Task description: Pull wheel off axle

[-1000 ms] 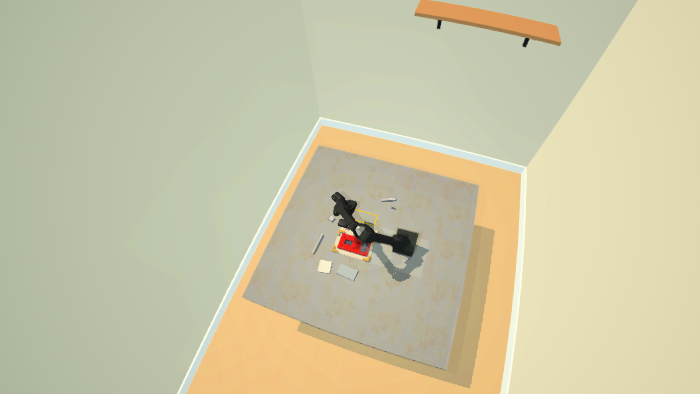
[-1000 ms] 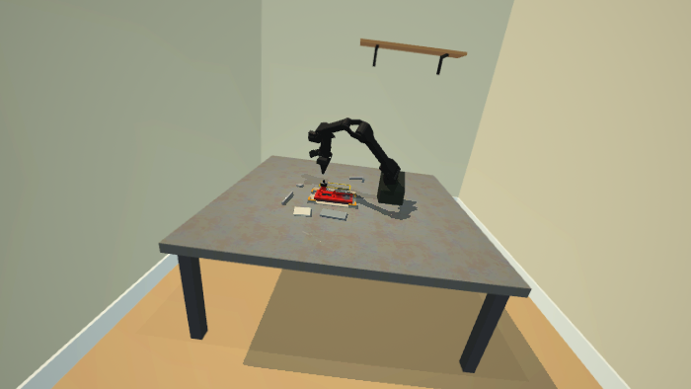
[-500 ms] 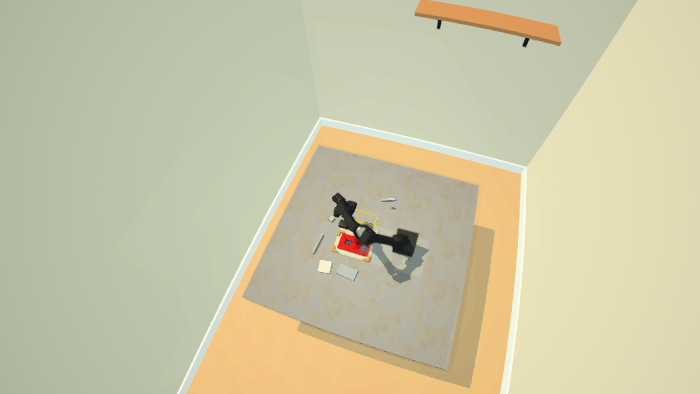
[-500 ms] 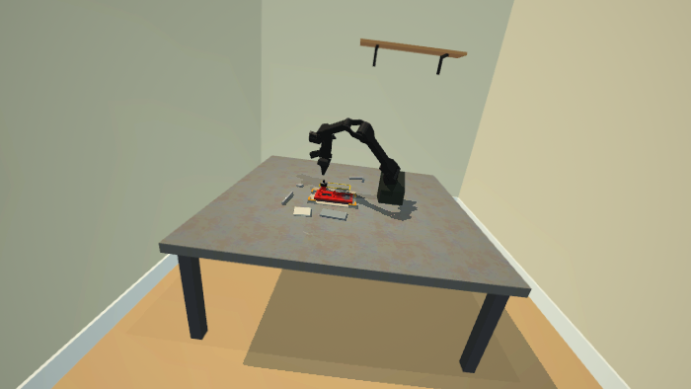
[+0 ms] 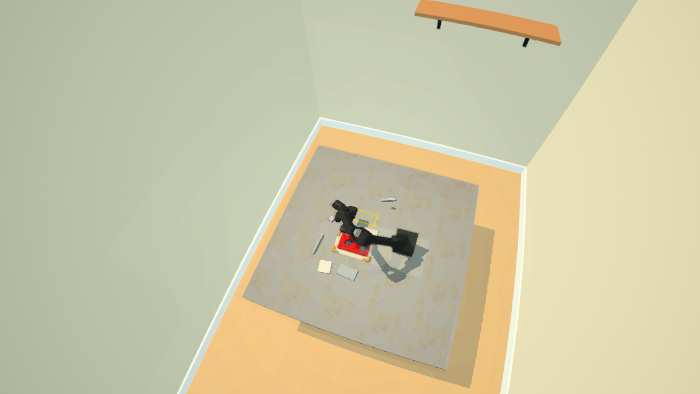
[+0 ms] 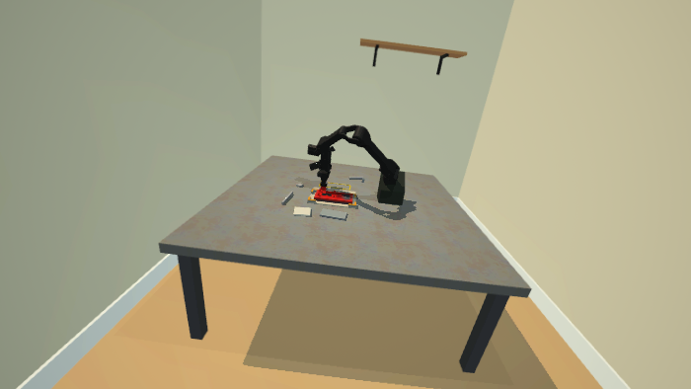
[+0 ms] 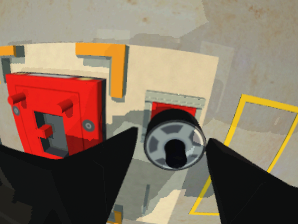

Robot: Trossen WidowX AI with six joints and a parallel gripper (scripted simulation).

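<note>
The wheel is right at my gripper tip. The rest, counted from my gripper tip: upright axle: right at my gripper tip.
</note>
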